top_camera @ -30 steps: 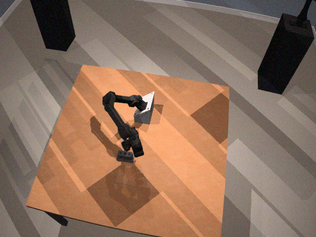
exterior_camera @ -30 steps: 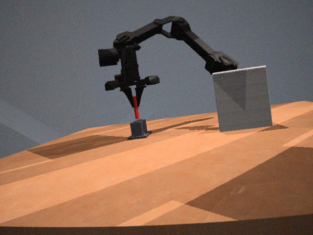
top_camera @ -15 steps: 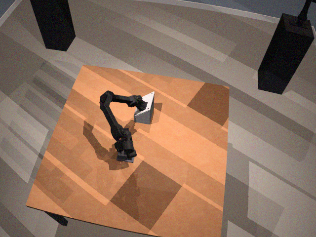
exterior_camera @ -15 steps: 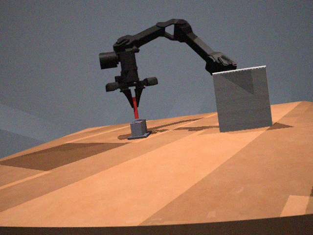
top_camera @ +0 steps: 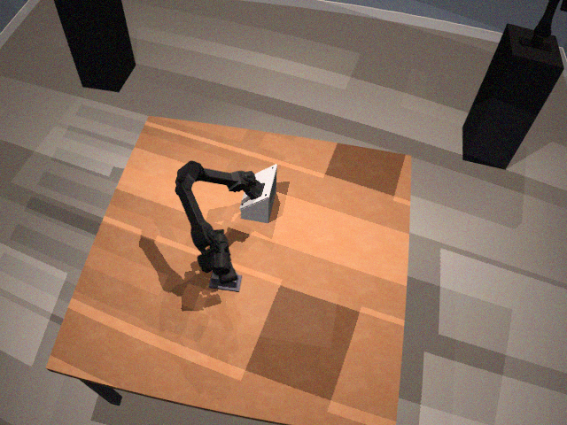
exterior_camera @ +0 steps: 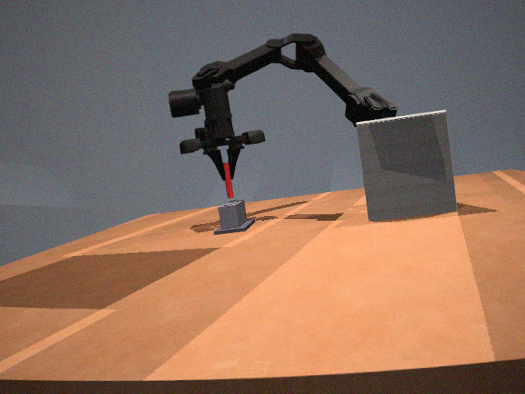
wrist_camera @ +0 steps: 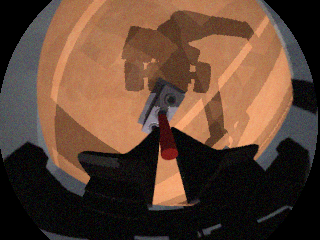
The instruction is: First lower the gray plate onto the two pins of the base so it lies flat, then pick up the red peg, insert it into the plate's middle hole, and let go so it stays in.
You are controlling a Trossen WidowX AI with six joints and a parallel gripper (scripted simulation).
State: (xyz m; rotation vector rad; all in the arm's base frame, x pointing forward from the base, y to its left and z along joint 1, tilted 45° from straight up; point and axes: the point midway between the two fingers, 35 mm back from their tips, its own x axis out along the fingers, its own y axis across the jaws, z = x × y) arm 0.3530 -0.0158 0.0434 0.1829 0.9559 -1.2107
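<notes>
My gripper tip is now right at the red peg. The rest, counted from my gripper tip: gray plate (7 cm below); dark base (10 cm below).
</notes>
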